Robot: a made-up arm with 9 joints. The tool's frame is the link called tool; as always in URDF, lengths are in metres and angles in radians.
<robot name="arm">
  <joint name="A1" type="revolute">
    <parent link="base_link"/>
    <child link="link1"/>
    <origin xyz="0 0 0.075" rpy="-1.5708 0 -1.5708"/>
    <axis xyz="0 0 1"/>
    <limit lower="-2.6" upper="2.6"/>
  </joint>
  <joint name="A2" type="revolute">
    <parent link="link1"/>
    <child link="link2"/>
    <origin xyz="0.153 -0.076 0.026" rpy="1.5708 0 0"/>
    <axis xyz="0 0 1"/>
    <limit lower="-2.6" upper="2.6"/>
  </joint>
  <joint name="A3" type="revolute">
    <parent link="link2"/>
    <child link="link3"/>
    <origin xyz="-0.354 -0.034 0.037" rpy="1.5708 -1.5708 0"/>
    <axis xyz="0 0 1"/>
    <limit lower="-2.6" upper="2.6"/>
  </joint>
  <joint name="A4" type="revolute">
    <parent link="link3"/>
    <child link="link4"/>
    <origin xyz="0.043 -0.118 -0.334" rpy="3.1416 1.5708 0"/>
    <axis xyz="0 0 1"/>
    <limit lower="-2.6" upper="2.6"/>
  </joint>
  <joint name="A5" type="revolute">
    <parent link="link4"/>
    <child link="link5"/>
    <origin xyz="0.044 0.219 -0.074" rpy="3.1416 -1.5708 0"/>
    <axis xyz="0 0 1"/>
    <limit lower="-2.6" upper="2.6"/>
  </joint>
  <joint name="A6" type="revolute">
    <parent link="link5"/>
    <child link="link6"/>
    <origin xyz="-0.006 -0.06 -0.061" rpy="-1.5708 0 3.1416"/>
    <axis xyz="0 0 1"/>
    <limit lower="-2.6" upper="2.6"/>
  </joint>
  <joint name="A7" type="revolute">
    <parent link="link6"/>
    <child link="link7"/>
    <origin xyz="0.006 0.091 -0.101" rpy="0 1.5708 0"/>
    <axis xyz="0 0 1"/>
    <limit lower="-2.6" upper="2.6"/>
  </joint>
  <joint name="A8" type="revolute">
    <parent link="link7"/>
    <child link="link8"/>
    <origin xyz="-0.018 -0.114 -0.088" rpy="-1.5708 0 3.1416"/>
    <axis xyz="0 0 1"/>
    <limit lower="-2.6" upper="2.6"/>
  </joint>
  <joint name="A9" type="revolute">
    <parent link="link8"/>
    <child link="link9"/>
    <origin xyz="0.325 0.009 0.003" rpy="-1.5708 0 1.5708"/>
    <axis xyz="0 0 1"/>
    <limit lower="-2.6" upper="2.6"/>
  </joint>
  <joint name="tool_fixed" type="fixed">
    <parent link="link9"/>
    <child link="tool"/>
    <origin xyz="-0.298 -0.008 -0.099" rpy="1.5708 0 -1.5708"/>
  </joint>
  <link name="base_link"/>
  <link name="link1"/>
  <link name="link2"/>
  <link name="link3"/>
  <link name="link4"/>
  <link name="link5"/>
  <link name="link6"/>
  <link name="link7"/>
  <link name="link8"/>
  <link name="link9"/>
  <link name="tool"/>
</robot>
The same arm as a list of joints. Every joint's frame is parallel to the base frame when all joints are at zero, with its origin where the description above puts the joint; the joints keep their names.
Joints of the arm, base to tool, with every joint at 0 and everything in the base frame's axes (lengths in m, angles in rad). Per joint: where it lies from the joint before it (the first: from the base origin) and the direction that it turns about. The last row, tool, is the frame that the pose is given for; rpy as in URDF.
A1: origin 0 0 0.075 axis +x
A2: origin 0.026 -0.153 0.076 axis +z
A3: origin -0.034 0.354 0.037 axis -x
A4: origin 0.334 -0.118 0.043 axis -z
A5: origin 0.044 -0.219 0.074 axis +x
A6: origin -0.061 -0.06 0.006 axis -y
A7: origin -0.091 0.101 0.006 axis +z
A8: origin 0.114 -0.018 -0.088 axis +x
A9: origin 0.003 -0.325 -0.009 axis +y
tool: origin 0.008 -0.099 0.298 rpy 0 0 0
Joint limits (rad, base to tool): -2.6..2.6 -2.6..2.6 -2.6..2.6 -2.6..2.6 -2.6..2.6 -2.6..2.6 -2.6..2.6 -2.6..2.6 -2.6..2.6

